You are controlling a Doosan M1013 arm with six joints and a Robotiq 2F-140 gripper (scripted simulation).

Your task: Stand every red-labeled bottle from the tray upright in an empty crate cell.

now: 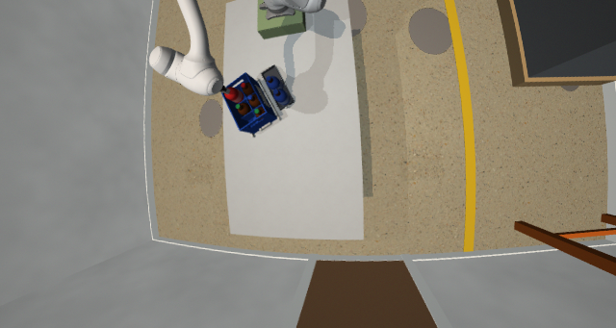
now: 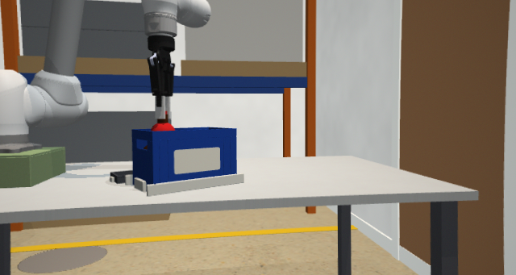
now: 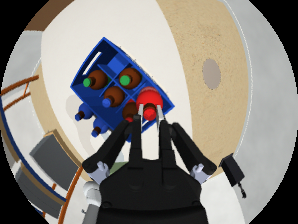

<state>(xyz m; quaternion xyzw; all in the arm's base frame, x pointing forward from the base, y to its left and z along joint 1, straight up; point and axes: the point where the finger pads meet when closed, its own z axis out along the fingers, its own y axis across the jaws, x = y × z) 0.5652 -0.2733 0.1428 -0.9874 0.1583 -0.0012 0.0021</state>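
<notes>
My gripper is now 9 cm above the red-labeled bottle. Also, from my hand: blue crate: 16 cm below, 8 cm to the left, 5 cm ahead.
</notes>
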